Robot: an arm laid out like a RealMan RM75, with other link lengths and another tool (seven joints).
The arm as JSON. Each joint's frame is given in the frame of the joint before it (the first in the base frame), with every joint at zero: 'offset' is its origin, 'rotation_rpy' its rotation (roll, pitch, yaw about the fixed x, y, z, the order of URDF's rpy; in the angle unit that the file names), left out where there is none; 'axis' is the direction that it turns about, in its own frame. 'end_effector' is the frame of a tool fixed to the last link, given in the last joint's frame.
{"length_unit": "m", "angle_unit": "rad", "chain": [
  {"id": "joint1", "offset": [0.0, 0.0, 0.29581], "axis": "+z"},
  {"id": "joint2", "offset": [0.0, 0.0, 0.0], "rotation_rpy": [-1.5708, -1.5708, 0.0], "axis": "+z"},
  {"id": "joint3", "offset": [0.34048, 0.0, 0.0], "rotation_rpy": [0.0, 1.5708, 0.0], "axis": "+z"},
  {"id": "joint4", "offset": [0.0, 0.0, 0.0], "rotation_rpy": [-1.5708, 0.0, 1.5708], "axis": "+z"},
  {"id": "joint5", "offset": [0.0, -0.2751, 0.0], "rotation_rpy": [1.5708, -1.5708, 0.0], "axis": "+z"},
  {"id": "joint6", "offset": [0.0, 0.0, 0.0], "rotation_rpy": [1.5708, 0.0, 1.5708], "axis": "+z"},
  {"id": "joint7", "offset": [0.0, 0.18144, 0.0], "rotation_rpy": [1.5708, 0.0, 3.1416], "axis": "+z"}
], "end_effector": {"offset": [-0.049, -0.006, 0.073], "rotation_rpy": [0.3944, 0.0, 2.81]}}
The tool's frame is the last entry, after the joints.
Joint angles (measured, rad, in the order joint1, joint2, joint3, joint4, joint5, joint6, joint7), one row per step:
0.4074, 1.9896, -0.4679, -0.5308, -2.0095, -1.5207, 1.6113
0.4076, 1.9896, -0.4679, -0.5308, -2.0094, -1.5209, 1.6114
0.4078, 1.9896, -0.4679, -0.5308, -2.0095, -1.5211, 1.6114
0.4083, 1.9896, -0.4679, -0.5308, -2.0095, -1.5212, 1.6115
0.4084, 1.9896, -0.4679, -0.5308, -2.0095, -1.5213, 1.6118
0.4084, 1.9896, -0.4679, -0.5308, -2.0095, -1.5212, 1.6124
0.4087, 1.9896, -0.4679, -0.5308, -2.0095, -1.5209, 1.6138
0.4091, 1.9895, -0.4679, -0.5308, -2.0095, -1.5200, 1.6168
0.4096, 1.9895, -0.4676, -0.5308, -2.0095, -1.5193, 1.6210
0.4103, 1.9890, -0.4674, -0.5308, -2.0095, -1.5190, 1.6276
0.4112, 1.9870, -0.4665, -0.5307, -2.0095, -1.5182, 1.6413
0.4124, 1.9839, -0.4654, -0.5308, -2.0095, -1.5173, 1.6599
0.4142, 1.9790, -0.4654, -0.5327, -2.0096, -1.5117, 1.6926
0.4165, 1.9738, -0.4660, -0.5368, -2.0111, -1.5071, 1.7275
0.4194, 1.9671, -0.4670, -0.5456, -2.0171, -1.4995, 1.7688
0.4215, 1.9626, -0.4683, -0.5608, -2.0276, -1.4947, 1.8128
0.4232, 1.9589, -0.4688, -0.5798, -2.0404, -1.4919, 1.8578
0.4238, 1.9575, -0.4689, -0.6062, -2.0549, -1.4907, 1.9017
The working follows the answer.
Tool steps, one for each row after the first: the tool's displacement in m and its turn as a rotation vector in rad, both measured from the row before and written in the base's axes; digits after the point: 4 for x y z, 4 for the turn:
-0.0001, 0.0001, 0.0000, 0.0000, 0.0002, 0.0003
-0.0001, 0.0000, 0.0000, -0.0002, 0.0001, 0.0003
-0.0003, 0.0002, 0.0000, -0.0001, 0.0001, 0.0005
-0.0001, 0.0000, 0.0000, -0.0001, 0.0002, -0.0001
0.0000, 0.0000, 0.0000, -0.0001, 0.0003, -0.0005
0.0000, 0.0002, 0.0000, -0.0003, 0.0006, -0.0010
0.0002, 0.0004, 0.0001, -0.0004, 0.0011, -0.0024
0.0001, 0.0004, 0.0001, -0.0007, 0.0021, -0.0032
0.0002, 0.0005, 0.0003, -0.0015, 0.0033, -0.0046
0.0009, 0.0011, 0.0013, -0.0023, 0.0060, -0.0104
0.0013, 0.0015, 0.0021, -0.0030, 0.0078, -0.0138
0.0030, 0.0030, 0.0035, -0.0042, 0.0099, -0.0257
0.0027, 0.0031, 0.0038, -0.0054, 0.0090, -0.0251
0.0039, 0.0041, 0.0052, -0.0060, 0.0034, -0.0296
0.0035, 0.0034, 0.0048, -0.0087, 0.0011, -0.0286
0.0032, 0.0031, 0.0052, -0.0086, -0.0004, -0.0279
0.0027, 0.0028, 0.0058, -0.0063, -0.0045, -0.0249

Tool pose at each row, in the base's axes (x y z in m, rotation vector in rad; rounded; the steps above come from the unrounded poses):
0.4106, 0.4672, 0.0147, -0.6304, -2.4348, -0.1662
0.4104, 0.4672, 0.0147, -0.6301, -2.4346, -0.1660
0.4103, 0.4673, 0.0146, -0.6297, -2.4347, -0.1656
0.4100, 0.4675, 0.0146, -0.6292, -2.4347, -0.1653
0.4100, 0.4675, 0.0146, -0.6293, -2.4345, -0.1650
0.4100, 0.4675, 0.0146, -0.6300, -2.4341, -0.1650
0.4100, 0.4677, 0.0147, -0.6312, -2.4333, -0.1648
0.4102, 0.4681, 0.0147, -0.6343, -2.4317, -0.1649
0.4103, 0.4685, 0.0148, -0.6385, -2.4289, -0.1646
0.4105, 0.4691, 0.0152, -0.6445, -2.4248, -0.1634
0.4114, 0.4701, 0.0165, -0.6578, -2.4166, -0.1627
0.4128, 0.4716, 0.0186, -0.6755, -2.4057, -0.1619
0.4157, 0.4745, 0.0220, -0.7077, -2.3893, -0.1639
0.4184, 0.4777, 0.0258, -0.7397, -2.3740, -0.1646
0.4223, 0.4817, 0.0310, -0.7778, -2.3621, -0.1686
0.4258, 0.4851, 0.0358, -0.8159, -2.3530, -0.1700
0.4291, 0.4882, 0.0409, -0.8532, -2.3450, -0.1718
0.4317, 0.4910, 0.0467, -0.8863, -2.3411, -0.1769

